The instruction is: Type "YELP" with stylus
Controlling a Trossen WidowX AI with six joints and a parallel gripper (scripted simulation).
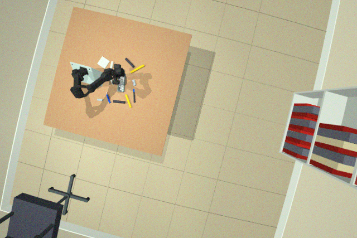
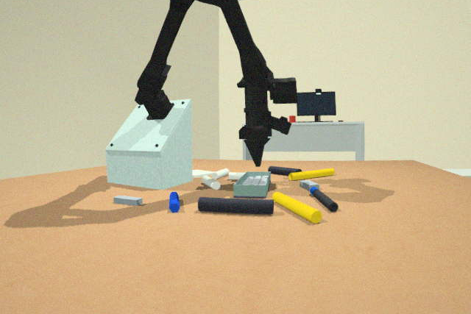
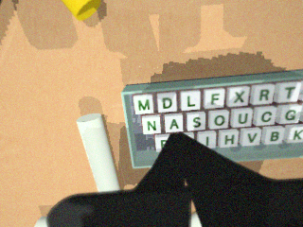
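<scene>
My gripper tip is 9 cm past the blue stylus, 23 cm to the left of it and 4 cm above it. The rest, counted from my gripper tip: grey block 16 cm behind, 29 cm to the right, 4 cm below; then blue-banded marker 16 cm ahead, 13 cm to the right, 4 cm below; then yellow rod 13 cm ahead, 12 cm to the left, 3 cm below.
</scene>
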